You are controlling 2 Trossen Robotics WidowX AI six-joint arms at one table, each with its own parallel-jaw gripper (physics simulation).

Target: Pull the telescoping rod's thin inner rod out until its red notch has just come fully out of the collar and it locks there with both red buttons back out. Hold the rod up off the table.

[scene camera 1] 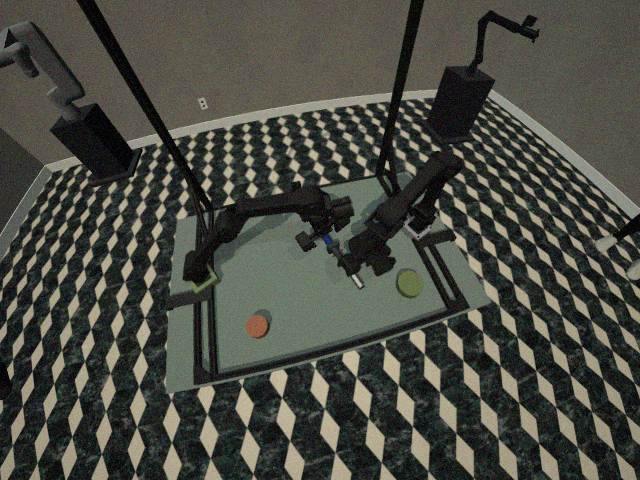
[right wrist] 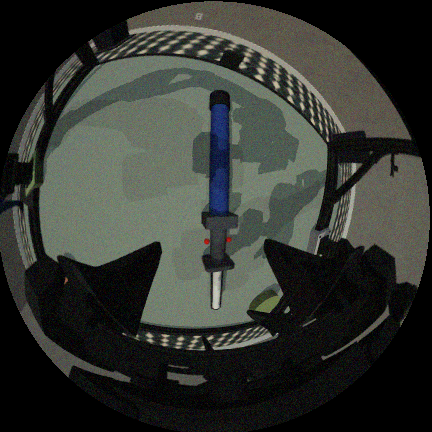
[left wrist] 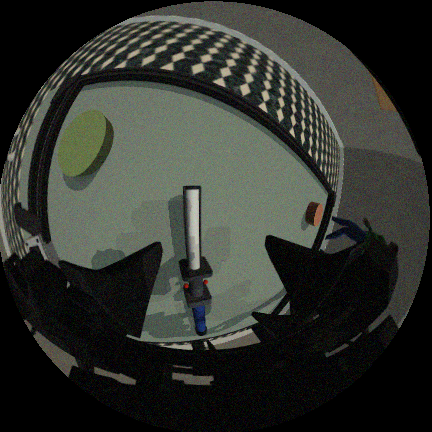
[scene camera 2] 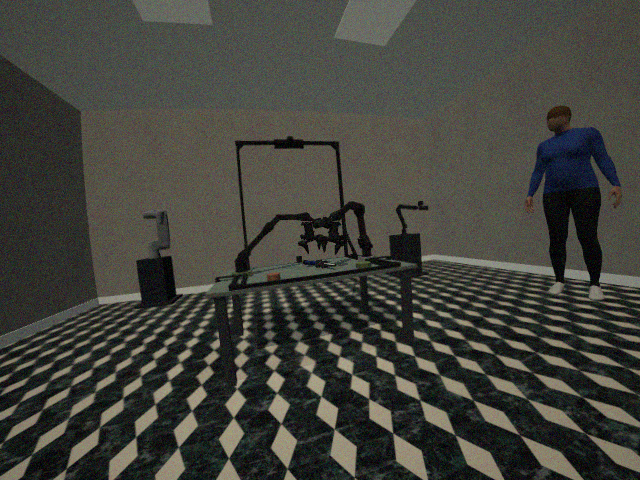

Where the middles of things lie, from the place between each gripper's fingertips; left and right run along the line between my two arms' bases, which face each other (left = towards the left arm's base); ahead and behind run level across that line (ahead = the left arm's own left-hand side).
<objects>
My left gripper is now 16 cm past the thin grey inner rod [left wrist: 191, 193], 8 cm above it and 4 cm to the left of it. Also, from my left hand: telescoping rod [right wrist: 217, 218] (17 cm behind, 8 cm below, 5 cm to the right).
The telescoping rod is 2 cm behind my right hand, 2 cm to the left of it and 9 cm below it. The rest, counted from my right hand: thin grey inner rod: 1 cm behind, 3 cm to the left, 9 cm below.
</objects>
